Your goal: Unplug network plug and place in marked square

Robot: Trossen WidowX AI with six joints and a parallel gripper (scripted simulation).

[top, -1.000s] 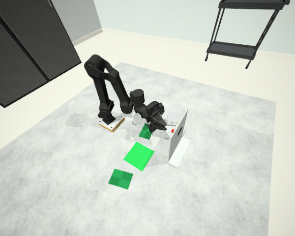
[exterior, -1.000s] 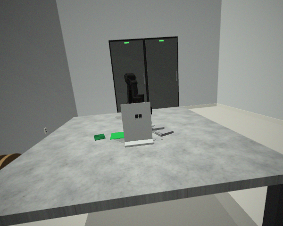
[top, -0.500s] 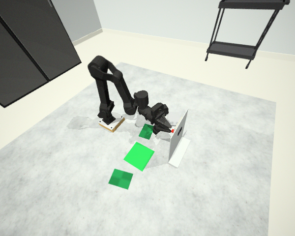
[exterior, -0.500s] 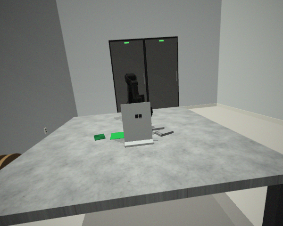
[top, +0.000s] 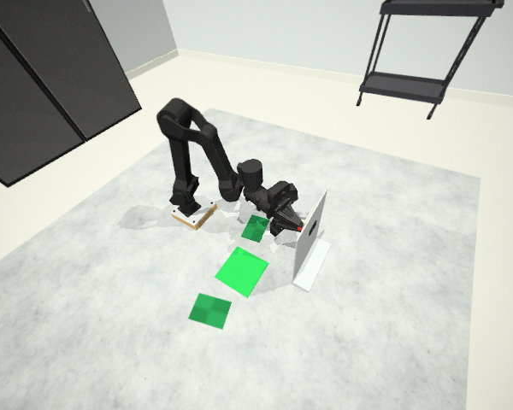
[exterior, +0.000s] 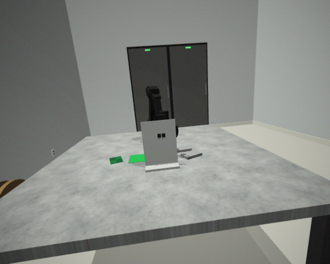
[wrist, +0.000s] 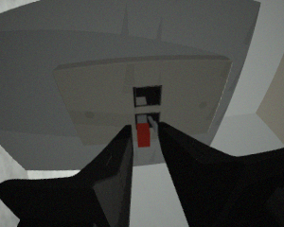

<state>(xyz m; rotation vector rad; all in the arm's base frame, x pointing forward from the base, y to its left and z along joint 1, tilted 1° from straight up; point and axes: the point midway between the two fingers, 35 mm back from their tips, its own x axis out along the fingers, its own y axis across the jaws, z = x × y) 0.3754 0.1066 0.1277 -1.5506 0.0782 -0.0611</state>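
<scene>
Right now my gripper tip is 16 cm above the green marked square, 14 cm to the left of it and 11 cm past it. Round my gripper tip: white upright panel: 5 cm below, 2 cm ahead, 1 cm to the left.
</scene>
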